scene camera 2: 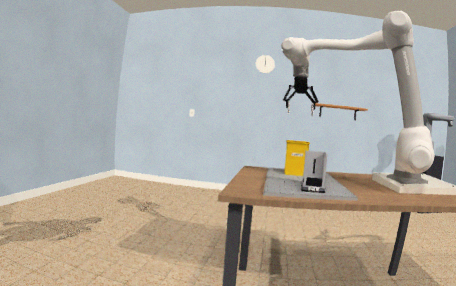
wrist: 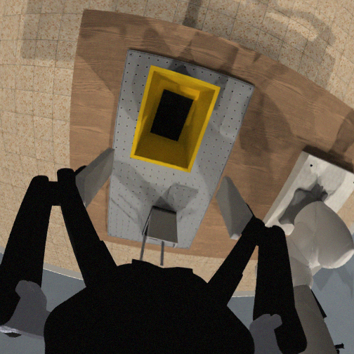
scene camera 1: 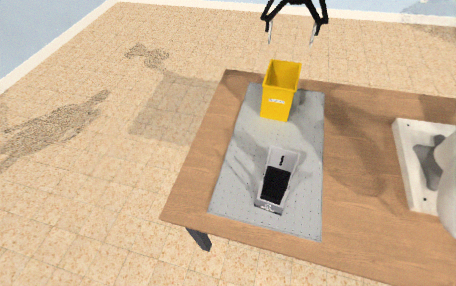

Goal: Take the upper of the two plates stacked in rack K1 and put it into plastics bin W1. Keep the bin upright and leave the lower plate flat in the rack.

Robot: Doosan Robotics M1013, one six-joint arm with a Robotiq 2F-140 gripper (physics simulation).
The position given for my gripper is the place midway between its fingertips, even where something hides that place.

Note:
In view: my gripper (wrist: pixel 167 174) and a yellow bin W1 (scene camera 1: pixel 280 83).
The yellow bin W1 also shows in the wrist view (wrist: pixel 150 147).

